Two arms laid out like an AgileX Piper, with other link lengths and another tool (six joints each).
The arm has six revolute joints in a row. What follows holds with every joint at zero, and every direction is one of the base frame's. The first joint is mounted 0.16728 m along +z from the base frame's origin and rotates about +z. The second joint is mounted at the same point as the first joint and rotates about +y. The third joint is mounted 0.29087 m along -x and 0.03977 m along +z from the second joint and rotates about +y. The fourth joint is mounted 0.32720 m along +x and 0.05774 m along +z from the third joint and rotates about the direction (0.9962, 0, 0.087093). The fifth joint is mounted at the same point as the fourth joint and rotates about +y. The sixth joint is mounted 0.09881 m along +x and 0.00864 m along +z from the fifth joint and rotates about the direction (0.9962, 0, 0.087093). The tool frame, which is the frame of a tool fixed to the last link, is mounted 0.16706 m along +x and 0.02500 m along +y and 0.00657 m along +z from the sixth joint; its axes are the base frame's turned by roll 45.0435, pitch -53.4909 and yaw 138.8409 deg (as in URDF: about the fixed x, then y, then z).
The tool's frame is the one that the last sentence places.
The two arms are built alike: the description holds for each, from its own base.
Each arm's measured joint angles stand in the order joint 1, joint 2, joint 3, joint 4, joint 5, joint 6.
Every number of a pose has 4 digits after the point.
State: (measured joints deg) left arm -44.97 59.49 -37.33 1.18 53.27 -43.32; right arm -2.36 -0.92 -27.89 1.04 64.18 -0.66
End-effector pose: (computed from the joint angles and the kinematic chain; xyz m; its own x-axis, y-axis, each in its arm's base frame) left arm 0.2097 -0.1849 0.1099 0.7437 0.4591 0.4860 0.3487 -0.8866 0.3038; right arm 0.1936 0.0214 0.2693 0.1096 0.3842 0.9167 0.1906 -0.9133 0.3600
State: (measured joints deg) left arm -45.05 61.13 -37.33 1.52 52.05 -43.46; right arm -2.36 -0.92 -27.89 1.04 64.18 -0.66
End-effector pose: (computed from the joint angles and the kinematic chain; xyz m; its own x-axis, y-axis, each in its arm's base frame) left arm 0.2129 -0.1870 0.1034 0.7452 0.4539 0.4885 0.3480 -0.8896 0.2957; right arm 0.1936 0.0214 0.2693 0.1096 0.3842 0.9167 0.1906 -0.9133 0.3600
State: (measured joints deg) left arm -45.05 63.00 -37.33 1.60 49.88 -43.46; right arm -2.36 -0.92 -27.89 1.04 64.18 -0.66
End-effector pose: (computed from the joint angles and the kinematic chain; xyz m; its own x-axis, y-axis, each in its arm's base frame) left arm 0.2184 -0.1923 0.0966 0.7438 0.4543 0.4903 0.3455 -0.8892 0.2999; right arm 0.1936 0.0214 0.2693 0.1096 0.3842 0.9167 0.1906 -0.9133 0.3600
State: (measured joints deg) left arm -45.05 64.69 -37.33 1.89 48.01 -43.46; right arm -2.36 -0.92 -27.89 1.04 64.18 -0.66
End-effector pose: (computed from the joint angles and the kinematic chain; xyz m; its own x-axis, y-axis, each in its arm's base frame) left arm 0.2235 -0.1961 0.0902 0.7424 0.4518 0.4947 0.3414 -0.8904 0.3009; right arm 0.1936 0.0214 0.2693 0.1096 0.3842 0.9167 0.1906 -0.9133 0.3600
